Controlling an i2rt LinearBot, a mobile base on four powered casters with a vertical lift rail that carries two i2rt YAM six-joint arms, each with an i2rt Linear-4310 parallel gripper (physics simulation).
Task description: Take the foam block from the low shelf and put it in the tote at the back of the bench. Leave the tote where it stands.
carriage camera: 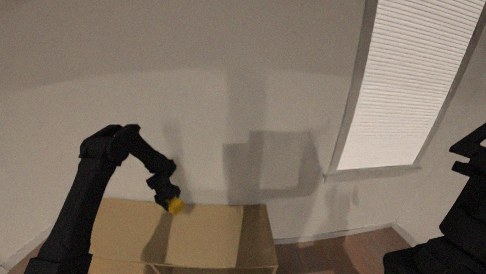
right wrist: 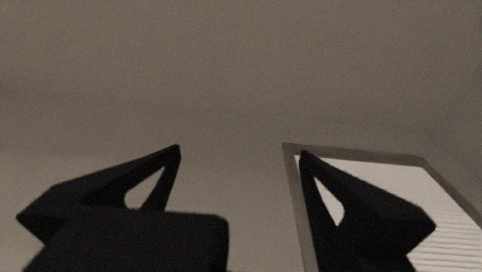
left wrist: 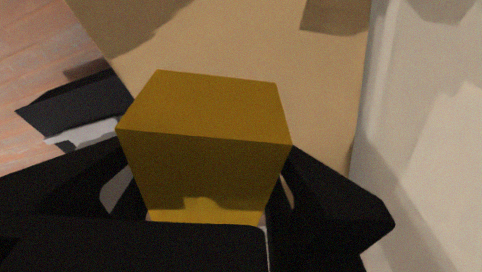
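Observation:
The yellow foam block is between the fingers of my left gripper, which is shut on it. The block is held up over the tan low shelf, near its back edge by the wall in the carriage view. My right gripper is open and empty, raised at the right edge of the carriage view, away from the shelf. The tote and the bench do not show in these views.
A pale wall stands behind the shelf. A window with white blinds is at the right. Wooden floor lies beside the shelf. A dark block-like part shows at the left in the left wrist view.

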